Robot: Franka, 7 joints.
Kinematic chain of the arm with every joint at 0, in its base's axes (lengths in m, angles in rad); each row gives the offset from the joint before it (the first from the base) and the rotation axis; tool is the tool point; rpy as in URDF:
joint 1: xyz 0 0 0.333 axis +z
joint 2: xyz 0 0 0 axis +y
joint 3: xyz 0 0 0.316 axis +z
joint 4: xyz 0.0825 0 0 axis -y
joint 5: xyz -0.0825 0 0.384 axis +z
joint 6: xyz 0 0 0 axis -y
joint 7: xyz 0.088 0 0 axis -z
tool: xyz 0 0 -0.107 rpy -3.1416 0 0
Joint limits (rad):
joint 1: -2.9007..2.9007
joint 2: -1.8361..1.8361
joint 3: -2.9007..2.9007
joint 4: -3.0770..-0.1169
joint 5: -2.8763..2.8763
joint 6: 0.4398..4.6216
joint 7: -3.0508..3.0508
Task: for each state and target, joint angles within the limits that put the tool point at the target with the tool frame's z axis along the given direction. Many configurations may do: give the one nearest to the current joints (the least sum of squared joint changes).
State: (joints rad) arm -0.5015 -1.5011 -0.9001 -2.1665 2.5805 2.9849 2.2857
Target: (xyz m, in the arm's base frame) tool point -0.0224 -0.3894 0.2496 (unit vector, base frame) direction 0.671 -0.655 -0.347
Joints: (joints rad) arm -0.1282 -1.2295 -1.5926 -2.4575 2.4765 3.2454 2.2857
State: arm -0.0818 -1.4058 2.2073 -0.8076 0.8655 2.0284 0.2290
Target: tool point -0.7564 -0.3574 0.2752 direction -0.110 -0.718 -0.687
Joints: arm 0.5467 -1.2409 2.7310 -0.6323 1.2411 2.0716 0.2290
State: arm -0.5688 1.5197 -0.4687 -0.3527 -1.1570 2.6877 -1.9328
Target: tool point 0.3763 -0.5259 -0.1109 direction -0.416 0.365 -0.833
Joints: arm -1.0260 1.5309 0.1553 -0.9103 -0.3058 1.8428 -1.9328
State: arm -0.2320 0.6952 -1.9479 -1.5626 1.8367 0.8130 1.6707
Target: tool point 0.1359 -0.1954 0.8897 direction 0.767 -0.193 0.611
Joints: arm 0.4413 1.2986 -2.7795 -2.1904 2.8163 1.6015 1.6707
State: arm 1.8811 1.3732 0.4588 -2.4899 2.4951 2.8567 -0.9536
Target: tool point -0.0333 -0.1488 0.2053 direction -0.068 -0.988 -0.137
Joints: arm 1.4774 1.4328 0.4340 -3.0770 2.8575 3.2201 -0.9536
